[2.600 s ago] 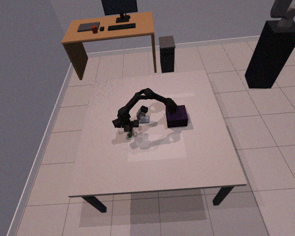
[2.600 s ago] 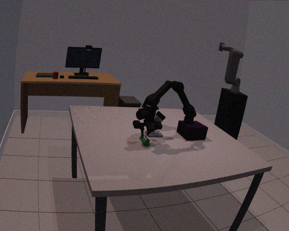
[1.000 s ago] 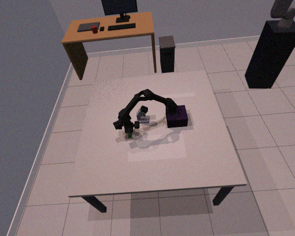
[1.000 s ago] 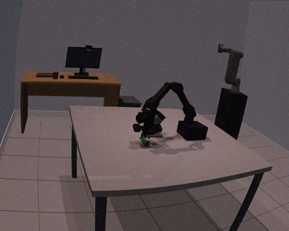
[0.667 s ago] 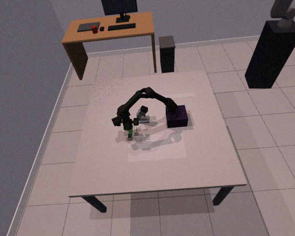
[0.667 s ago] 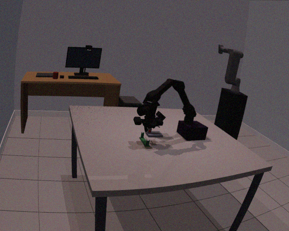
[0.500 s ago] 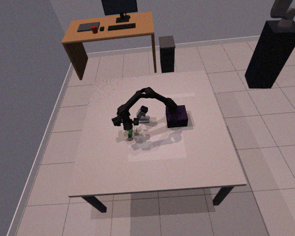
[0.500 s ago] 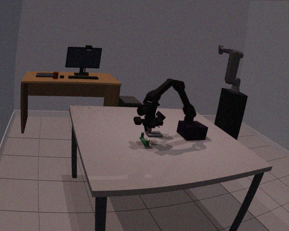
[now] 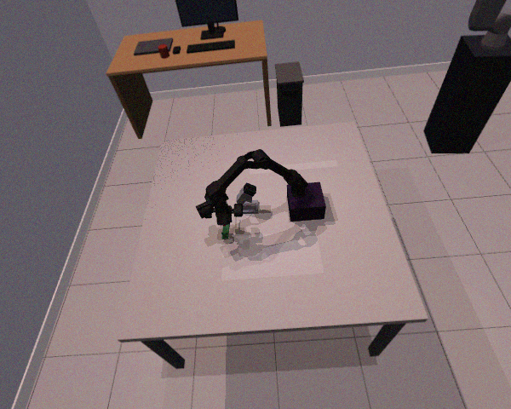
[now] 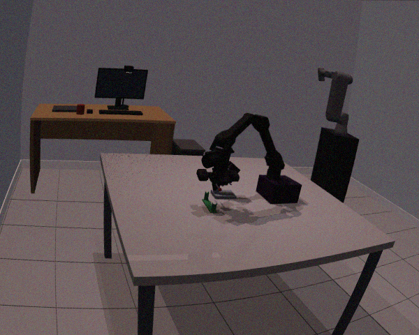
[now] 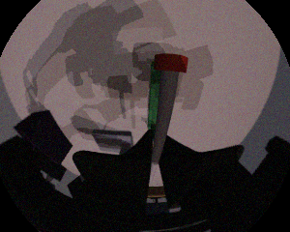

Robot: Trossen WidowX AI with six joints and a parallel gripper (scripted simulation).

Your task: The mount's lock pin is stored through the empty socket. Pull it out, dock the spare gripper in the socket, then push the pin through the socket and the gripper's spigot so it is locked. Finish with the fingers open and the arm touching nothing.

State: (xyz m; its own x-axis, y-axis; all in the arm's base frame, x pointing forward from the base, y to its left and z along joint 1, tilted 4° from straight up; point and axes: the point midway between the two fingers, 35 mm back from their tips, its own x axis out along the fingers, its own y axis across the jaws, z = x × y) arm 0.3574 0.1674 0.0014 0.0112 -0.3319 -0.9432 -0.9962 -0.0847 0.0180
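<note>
The green bar is 1 cm ahead of my gripper tip, 1 cm to the left of it and 5 cm below it. The rest, counted from my gripper tip: grey mount: 7 cm behind, 12 cm to the right, 2 cm below; then spare gripper: 9 cm behind, 12 cm to the right, 4 cm above.
</note>
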